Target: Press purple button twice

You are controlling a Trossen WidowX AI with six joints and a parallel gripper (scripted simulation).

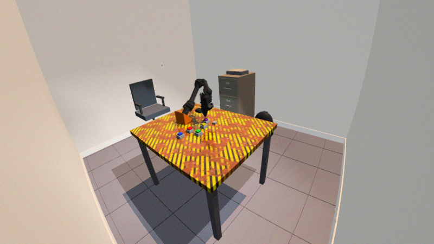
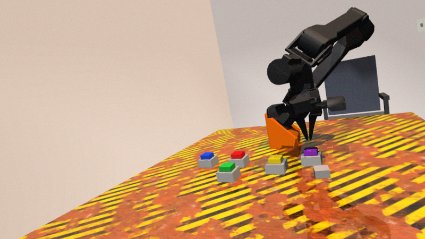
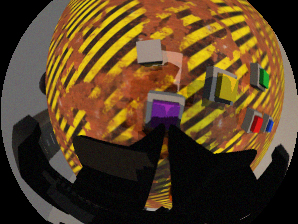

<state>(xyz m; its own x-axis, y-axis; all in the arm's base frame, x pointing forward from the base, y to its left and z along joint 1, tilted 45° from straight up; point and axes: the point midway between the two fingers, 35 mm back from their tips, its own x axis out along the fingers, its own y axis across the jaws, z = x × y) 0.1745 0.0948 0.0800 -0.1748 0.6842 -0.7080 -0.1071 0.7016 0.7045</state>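
My gripper tip is now 30 mm above the purple button. From my gripper tip the other things lie so: red button: 30 mm ahead, 200 mm to the right, 30 mm below; then grey block: 80 mm ahead, 40 mm to the left, 50 mm below; then yellow button: 60 mm ahead, 80 mm to the right, 30 mm below.
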